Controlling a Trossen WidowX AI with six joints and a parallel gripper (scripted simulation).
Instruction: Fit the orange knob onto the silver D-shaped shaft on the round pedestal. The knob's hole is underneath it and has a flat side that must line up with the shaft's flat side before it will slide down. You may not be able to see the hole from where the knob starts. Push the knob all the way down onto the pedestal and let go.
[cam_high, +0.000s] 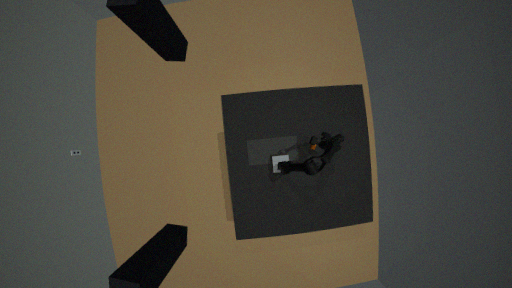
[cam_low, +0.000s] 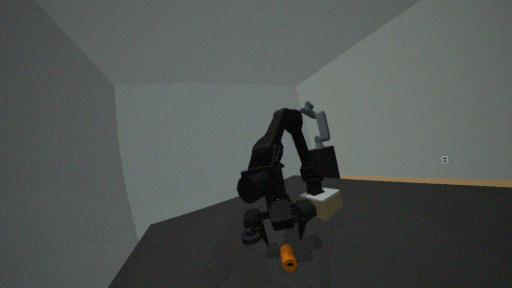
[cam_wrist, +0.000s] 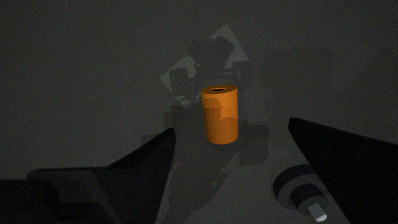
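The orange knob is 1 cm behind my gripper tip, 2 cm to the right of it and 6 cm below it. From my gripper tip the other things lie so: dark round pedestal (6 cm ahead, 20 cm to the right, 5 cm below).
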